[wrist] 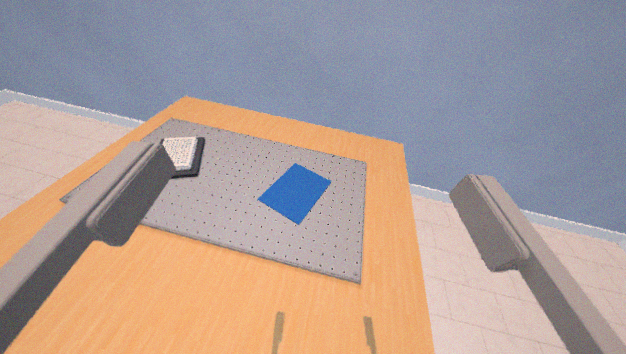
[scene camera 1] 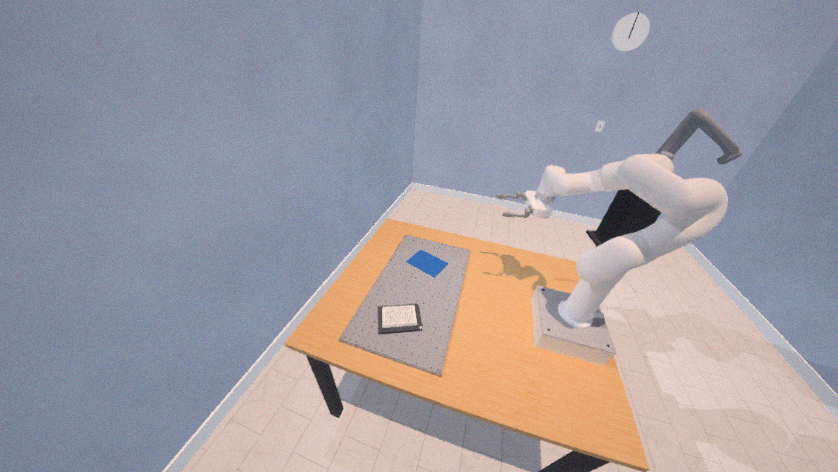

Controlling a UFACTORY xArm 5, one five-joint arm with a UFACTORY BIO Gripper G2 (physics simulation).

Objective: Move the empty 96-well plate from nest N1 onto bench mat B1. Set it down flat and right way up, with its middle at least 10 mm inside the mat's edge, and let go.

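Where they show: end effector, tool point: point(wrist: 319, 205) point(scene camera 1: 504, 205); arm's base, origin of the base link: point(scene camera 1: 574, 314).
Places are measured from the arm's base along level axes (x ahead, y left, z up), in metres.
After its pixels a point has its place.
Observation:
The white 96-well plate point(scene camera 1: 399, 316) @[y 0.084, x 0.669, z -0.046 m] point(wrist: 181, 152) @[y 0.063, x 0.672, z -0.050 m] sits flat in the dark nest point(scene camera 1: 399, 330) @[y 0.133, x 0.660, z -0.062 m] point(wrist: 199, 157) @[y 0.016, x 0.671, z -0.061 m] on the grey perforated board. In the wrist view the left finger hides part of the plate and nest. The blue bench mat point(scene camera 1: 428, 263) @[y -0.266, x 0.589, z -0.070 m] point(wrist: 295, 193) @[y -0.269, x 0.582, z -0.070 m] lies flat on the same board, apart from the nest, with no plate on it. My gripper point(scene camera 1: 507, 205) @[y -0.290, x 0.302, z 0.282 m] point(wrist: 311, 209) @[y -0.290, x 0.302, z 0.282 m] is open and empty. It is high above the table, between the board and the robot's base in scene camera 1, away from the plate.
The grey perforated board point(scene camera 1: 404, 287) @[y -0.088, x 0.679, z -0.072 m] point(wrist: 225, 200) @[y -0.098, x 0.540, z -0.072 m] lies on the wooden table point(scene camera 1: 492, 351) @[y 0.148, x 0.316, z -0.085 m] point(wrist: 175, 285) @[y -0.066, x 0.347, z -0.085 m]. The arm's base plate point(scene camera 1: 562, 338) @[y 0.115, x 0.085, z -0.002 m] stands on the table's right side. Behind it are a black stand point(scene camera 1: 627, 216) and a grey jointed arm point(scene camera 1: 683, 131). Walls stand beyond the table.

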